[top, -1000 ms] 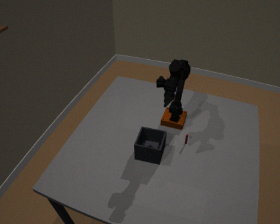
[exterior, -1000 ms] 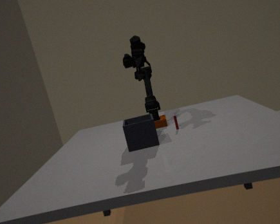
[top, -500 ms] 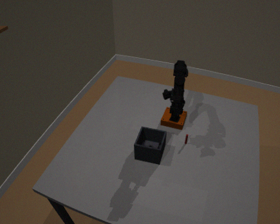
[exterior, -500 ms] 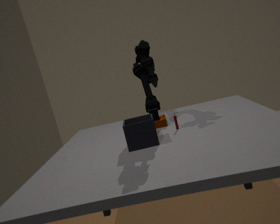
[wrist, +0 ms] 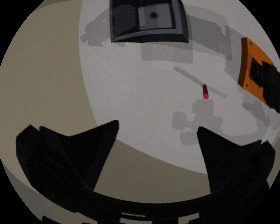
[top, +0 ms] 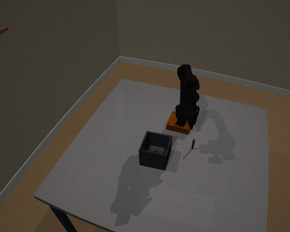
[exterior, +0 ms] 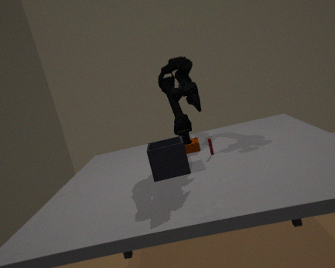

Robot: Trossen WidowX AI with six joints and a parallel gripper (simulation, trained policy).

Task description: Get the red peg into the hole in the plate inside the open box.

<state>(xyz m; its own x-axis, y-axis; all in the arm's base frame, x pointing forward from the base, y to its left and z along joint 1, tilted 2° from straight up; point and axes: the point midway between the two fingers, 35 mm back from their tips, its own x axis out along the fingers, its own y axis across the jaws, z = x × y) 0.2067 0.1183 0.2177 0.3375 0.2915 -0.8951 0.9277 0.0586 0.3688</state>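
My gripper tip is now 6 cm past the red peg, 1 cm to the right of it and 20 cm above it. Round my gripper tip: plate: 11 cm ahead, 17 cm to the right, 19 cm below.
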